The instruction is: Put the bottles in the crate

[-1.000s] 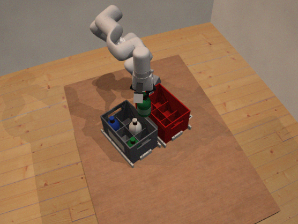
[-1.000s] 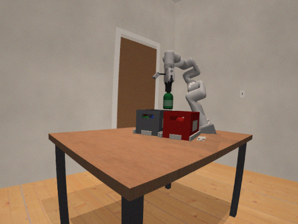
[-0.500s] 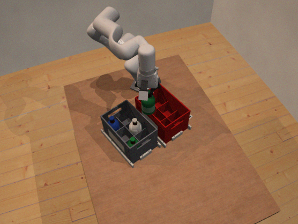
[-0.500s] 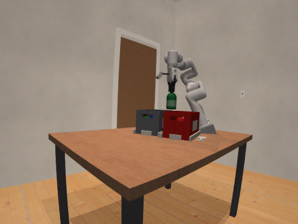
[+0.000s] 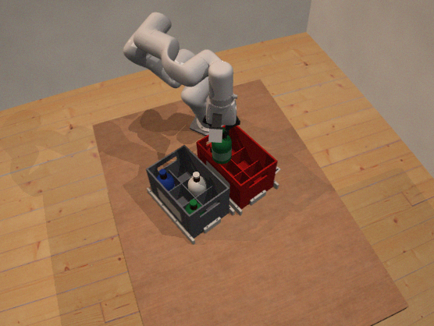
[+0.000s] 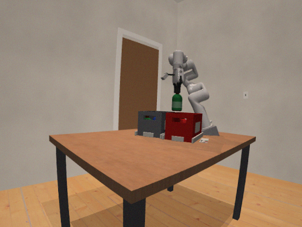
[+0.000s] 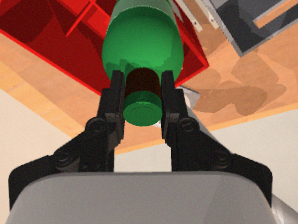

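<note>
Now: the green bottle 7 cm below my hand. Round my hand: white bottle 25 cm below, 11 cm to the right, 2 cm ahead; red bottle 25 cm below, 9 cm behind; red crate 25 cm below, 7 cm to the left, 2 cm behind.
</note>
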